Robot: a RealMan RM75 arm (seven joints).
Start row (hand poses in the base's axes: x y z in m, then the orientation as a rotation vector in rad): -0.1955 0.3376 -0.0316 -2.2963 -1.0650 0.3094
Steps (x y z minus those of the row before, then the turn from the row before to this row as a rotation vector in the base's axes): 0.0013 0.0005 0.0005 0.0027 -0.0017 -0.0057; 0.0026 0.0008 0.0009 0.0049 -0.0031 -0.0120; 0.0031 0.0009 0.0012 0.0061 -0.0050 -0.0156; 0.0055 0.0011 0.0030 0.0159 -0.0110 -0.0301; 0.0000 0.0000 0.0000 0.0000 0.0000 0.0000; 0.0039 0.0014 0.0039 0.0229 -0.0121 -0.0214; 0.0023 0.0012 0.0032 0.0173 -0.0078 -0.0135; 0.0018 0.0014 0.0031 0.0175 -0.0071 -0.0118; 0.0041 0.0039 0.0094 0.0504 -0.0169 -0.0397; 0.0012 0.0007 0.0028 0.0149 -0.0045 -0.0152
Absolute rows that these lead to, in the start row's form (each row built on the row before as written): -0.1942 0.3381 -0.0311 -2.2972 -1.0589 0.3036; -0.1916 0.3389 -0.0302 -2.2996 -1.0459 0.2924; -0.1885 0.3398 -0.0290 -2.3031 -1.0295 0.2770; -0.1830 0.3409 -0.0260 -2.3062 -0.9981 0.2435; -0.1830 0.3409 -0.0260 -2.3062 -0.9981 0.2435; -0.1791 0.3423 -0.0221 -2.2990 -0.9768 0.2086; -0.1768 0.3435 -0.0189 -2.2917 -0.9631 0.1850; -0.1750 0.3449 -0.0158 -2.2830 -0.9510 0.1629; -0.1709 0.3488 -0.0064 -2.2585 -0.9076 0.1016; -0.1697 0.3495 -0.0036 -2.2523 -0.8906 0.0827
